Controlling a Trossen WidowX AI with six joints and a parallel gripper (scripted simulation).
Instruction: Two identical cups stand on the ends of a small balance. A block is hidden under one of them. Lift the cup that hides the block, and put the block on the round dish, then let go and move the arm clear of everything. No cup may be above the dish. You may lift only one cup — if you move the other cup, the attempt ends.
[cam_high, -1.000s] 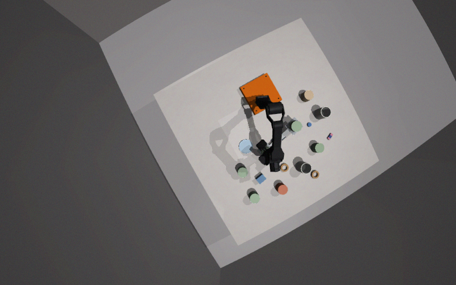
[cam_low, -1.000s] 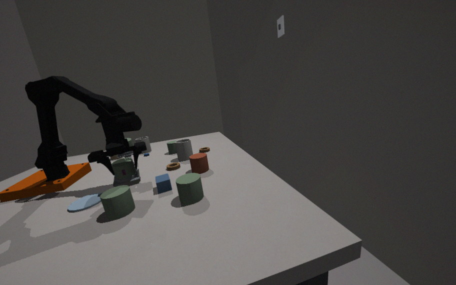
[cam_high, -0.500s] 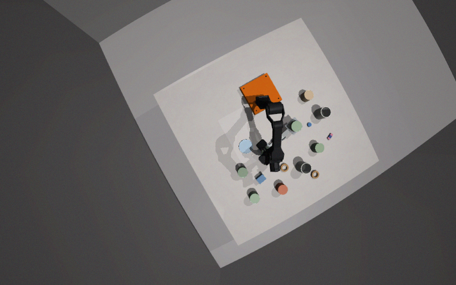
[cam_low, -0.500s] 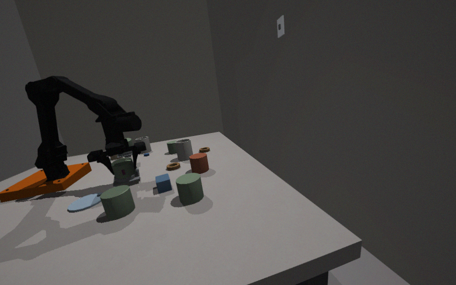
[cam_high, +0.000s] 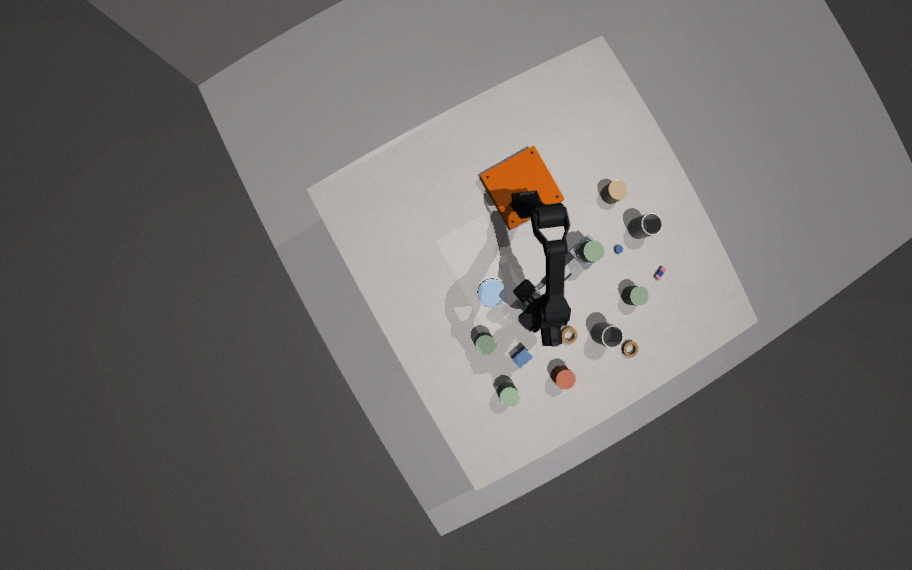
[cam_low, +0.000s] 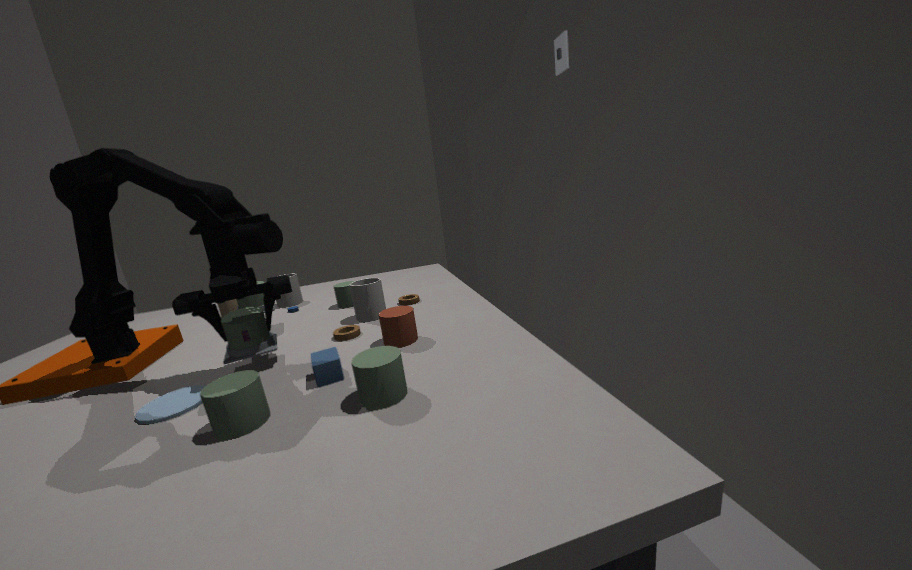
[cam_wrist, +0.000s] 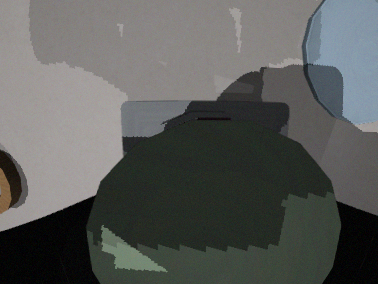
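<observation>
Now: gripper tip 10 mm above the pale teal block. From my gripper tip the other things lie so: light blue round dish (120 mm behind, 80 mm to the right, 60 mm below); then red cylinder (290 mm ahead, 70 mm to the right, 30 mm below); then green cup (20 mm to the right, 10 mm above).
</observation>
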